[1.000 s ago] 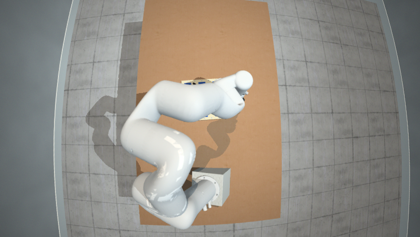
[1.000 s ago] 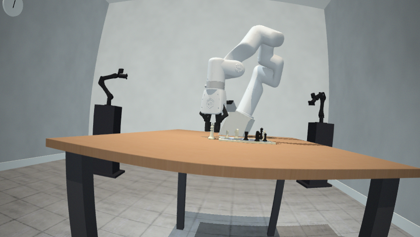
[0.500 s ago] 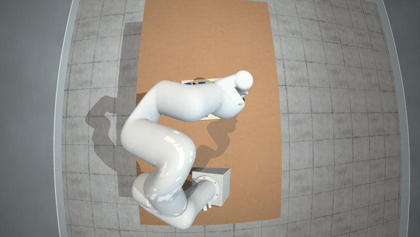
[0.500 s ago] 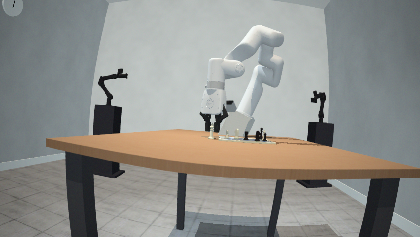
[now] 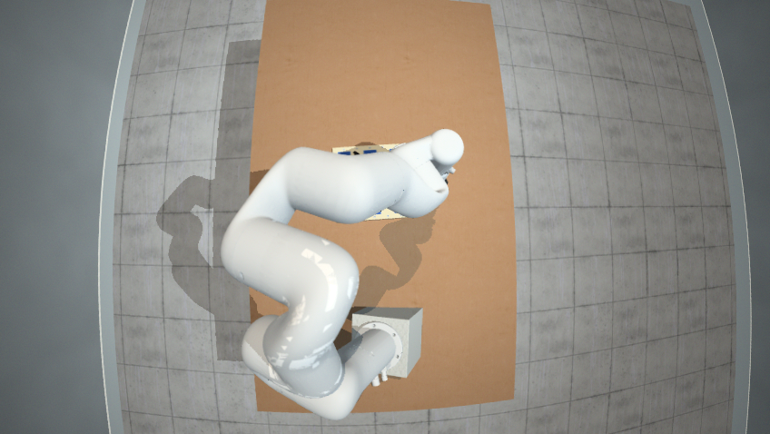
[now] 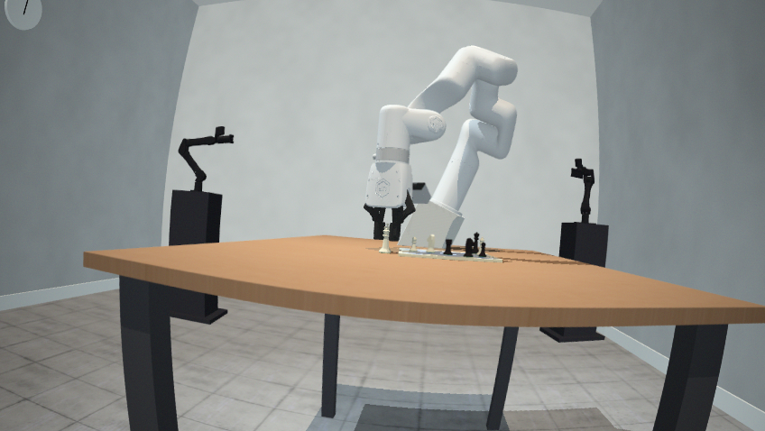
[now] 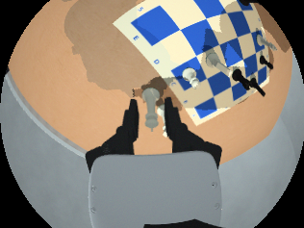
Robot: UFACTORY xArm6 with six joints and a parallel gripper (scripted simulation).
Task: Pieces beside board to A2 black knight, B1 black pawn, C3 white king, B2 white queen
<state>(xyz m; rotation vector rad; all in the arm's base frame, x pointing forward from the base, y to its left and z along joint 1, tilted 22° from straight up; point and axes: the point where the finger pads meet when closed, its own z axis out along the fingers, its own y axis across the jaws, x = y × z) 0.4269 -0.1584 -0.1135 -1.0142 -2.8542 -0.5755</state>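
Right now the white piece is 1 cm below my hand. Round my hand: black chess piece (22 cm to the left, 6 cm behind, 1 cm below); then pale piece (10 cm to the left, 2 cm below); then chessboard (14 cm to the left, 4 cm below, 1 cm ahead).
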